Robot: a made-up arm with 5 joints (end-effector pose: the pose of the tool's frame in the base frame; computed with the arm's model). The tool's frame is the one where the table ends.
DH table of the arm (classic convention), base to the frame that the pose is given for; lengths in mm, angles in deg. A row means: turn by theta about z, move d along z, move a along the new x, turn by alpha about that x. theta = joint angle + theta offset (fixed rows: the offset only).
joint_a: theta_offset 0; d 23; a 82; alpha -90
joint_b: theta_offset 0; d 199; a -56; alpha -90
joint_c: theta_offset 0; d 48; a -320; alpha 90
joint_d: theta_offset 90; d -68; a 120; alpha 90
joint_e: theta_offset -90; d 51; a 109; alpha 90
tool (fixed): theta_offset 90; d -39; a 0; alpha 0
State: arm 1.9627 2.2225 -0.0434 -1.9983 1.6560
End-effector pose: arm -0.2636 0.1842 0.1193 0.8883 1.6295 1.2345
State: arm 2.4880 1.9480 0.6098 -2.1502 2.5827
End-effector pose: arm -0.4053 -0.1504 0.1967 0.5158 2.5343 1.6289
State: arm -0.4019 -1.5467 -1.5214 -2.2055 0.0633
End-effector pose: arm -0.0164 -0.0213 0.1326 -0.2324 2.0853 -2.1022
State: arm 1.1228 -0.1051 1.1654 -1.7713 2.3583
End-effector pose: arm -0.3321 0.1504 0.0494 1.5849 -0.9587 1.9561
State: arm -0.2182 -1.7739 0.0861 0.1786 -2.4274
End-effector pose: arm 0.2632 0.1581 -0.2841 -1.8493 -0.4362 -1.9675
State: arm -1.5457 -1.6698 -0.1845 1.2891 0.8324
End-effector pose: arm -0.0003 -0.2958 -0.5087 0.2316 -0.7464 -1.3020
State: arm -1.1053 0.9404 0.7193 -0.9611 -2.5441
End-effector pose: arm 0.2971 0.2472 0.2191 2.2498 -2.0831 0.1845
